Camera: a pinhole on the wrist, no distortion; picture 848 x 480 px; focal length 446.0 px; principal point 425.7 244.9 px. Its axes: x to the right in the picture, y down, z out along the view. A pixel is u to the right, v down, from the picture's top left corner.
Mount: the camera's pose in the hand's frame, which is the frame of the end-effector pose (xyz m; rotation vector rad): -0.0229 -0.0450 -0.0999 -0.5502 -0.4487 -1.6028
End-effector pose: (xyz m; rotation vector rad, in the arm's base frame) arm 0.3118 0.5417 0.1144 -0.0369 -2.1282 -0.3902
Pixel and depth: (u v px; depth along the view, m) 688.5 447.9 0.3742
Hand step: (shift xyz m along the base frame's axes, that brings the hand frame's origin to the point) -0.3605 0.0546 -0.0364
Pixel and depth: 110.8 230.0 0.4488
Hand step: 0.0100 0.4689 0.1041
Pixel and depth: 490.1 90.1 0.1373
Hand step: 0.0181 0.0374 -0.0547
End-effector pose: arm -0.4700 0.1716 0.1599 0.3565 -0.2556 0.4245
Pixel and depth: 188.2 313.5 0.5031
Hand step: -0.1249 0.3735 0.2965
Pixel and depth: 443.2 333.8 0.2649
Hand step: -0.0164 0.0545 0.1505
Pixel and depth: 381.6 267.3 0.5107
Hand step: -0.1316 0.1573 0.3531
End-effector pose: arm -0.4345 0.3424 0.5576 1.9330 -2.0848 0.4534
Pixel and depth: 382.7 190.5 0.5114
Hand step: -0.2907 -0.0602 -0.2913
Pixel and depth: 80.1 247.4 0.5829
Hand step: -0.6595 -0.0536 -0.1035
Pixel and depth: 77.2 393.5 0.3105
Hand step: -0.3297 -0.0929 0.0291
